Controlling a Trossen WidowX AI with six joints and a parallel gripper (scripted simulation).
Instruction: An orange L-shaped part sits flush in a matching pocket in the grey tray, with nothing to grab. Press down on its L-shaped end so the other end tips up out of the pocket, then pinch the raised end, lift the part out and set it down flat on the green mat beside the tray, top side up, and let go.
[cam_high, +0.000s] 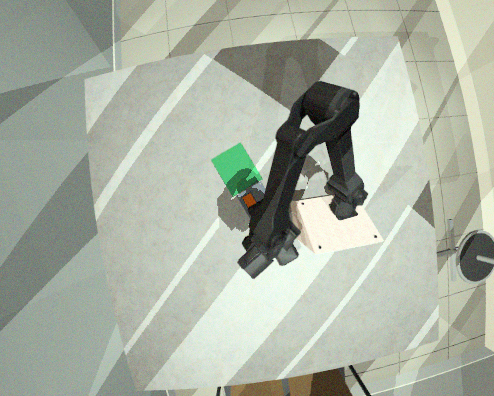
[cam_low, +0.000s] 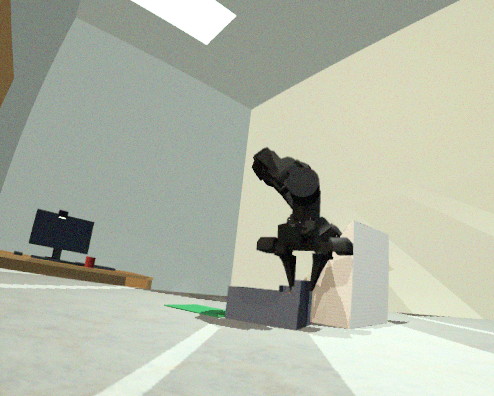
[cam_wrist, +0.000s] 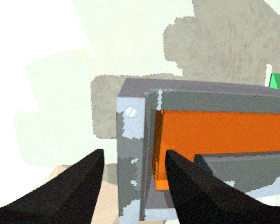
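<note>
The orange L-shaped part is 1 cm ahead of my gripper tip, 5 cm to the right of it and 2 cm below it.
</note>
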